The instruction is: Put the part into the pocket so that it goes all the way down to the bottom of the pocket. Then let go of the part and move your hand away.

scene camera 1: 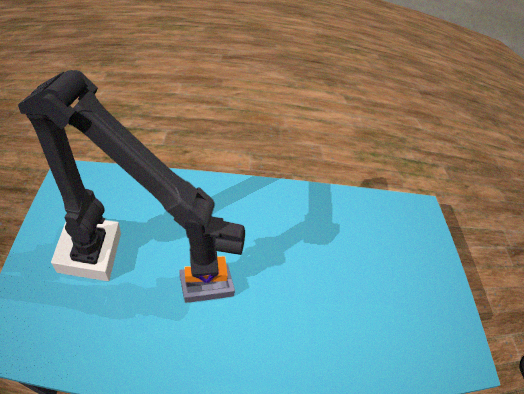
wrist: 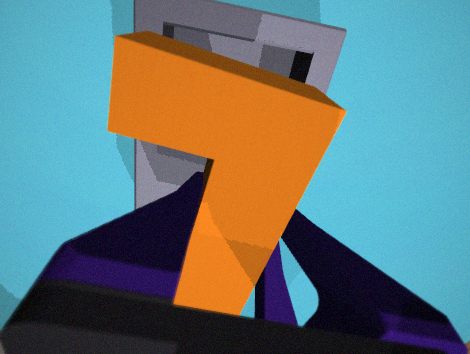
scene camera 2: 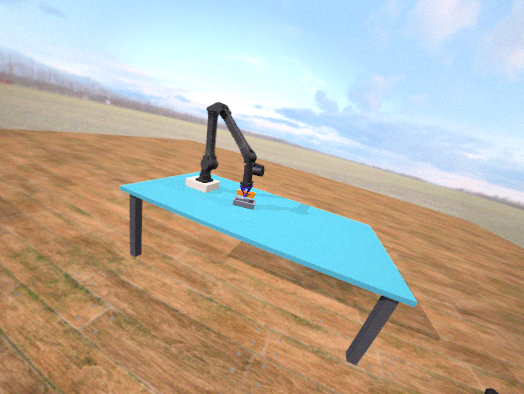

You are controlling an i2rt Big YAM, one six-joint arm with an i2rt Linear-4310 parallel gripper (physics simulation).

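Places are measured from the arm's base along level axes (x ahead, y left, z up), in centimetres.
Pixels of known places: gripper, fingertip midpoint: (scene camera 1: 206,277) (wrist: 232,192) (scene camera 2: 245,196); arm's base at its link origin: (scene camera 1: 88,245) (scene camera 2: 204,180).
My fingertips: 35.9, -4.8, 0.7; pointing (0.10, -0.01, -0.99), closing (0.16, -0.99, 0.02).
Ahead of a thing's pixels: the offset from my fingertips to its top centre, as dx, dy, dz. Level surfaces: height alone.
The part is an orange L-shaped block {-0.5, +1.5, +3.2} (scene camera 1: 222,268) (scene camera 2: 251,194) (wrist: 225,105). My gripper (scene camera 1: 206,278) (scene camera 2: 245,192) (wrist: 232,192) has purple fingers and is shut on one leg of it. The pocket is a recess in a grey block {+0.0, +0.6, -2.7} (scene camera 1: 210,298) (scene camera 2: 243,204) (wrist: 327,45) on the table. The part is held above the grey block, not down in the recess. In the wrist view it is turned relative to the block, and the recess's far edge and two far corners show beyond it. The part hides much of the recess; its leg's end is hidden by the gripper body.
The blue table {dz -6.3} (scene camera 1: 350,300) (scene camera 2: 300,240) carries the grey block. The arm's white base (scene camera 1: 82,272) (scene camera 2: 202,186) stands to the left of the block. The arm's shadow falls across the table. A small dark object (scene camera 1: 522,366) (scene camera 2: 491,391) shows at the picture edge, off the table.
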